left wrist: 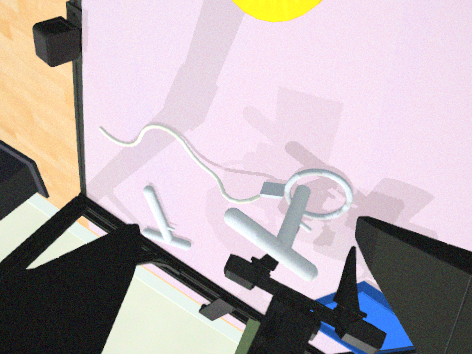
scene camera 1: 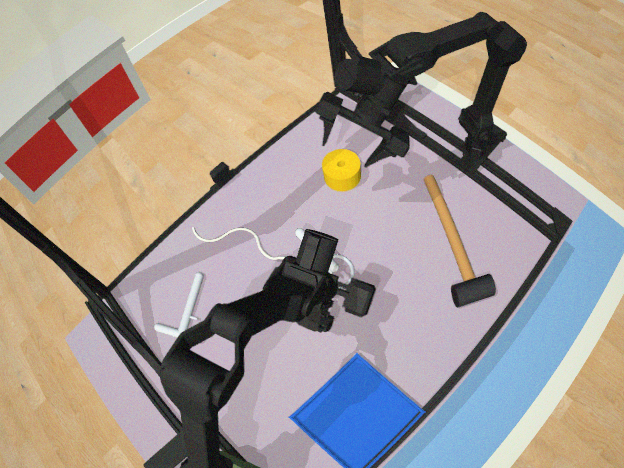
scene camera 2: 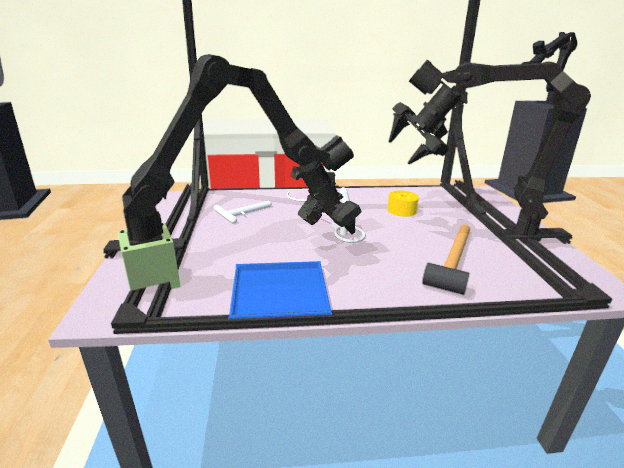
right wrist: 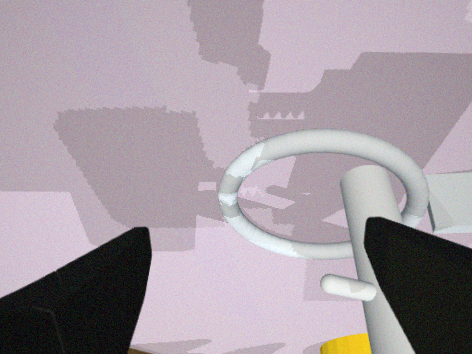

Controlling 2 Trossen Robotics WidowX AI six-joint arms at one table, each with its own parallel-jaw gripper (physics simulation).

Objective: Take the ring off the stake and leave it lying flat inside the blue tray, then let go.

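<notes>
The white ring lies low around the foot of the upright T-topped white stake, which has a small side peg. The blue tray is empty. My right gripper is partly open and empty, above the ring; in the right wrist view its right finger overlaps the stake. In scene camera 1 the arm hides its fingertips and most of the stake. My left gripper is open and empty, high near the yellow disc.
A yellow disc stands behind the ring in scene camera 2. A mallet lies at the right. A grey block with a cord adjoins the ring. Another white T-shaped piece lies at the left.
</notes>
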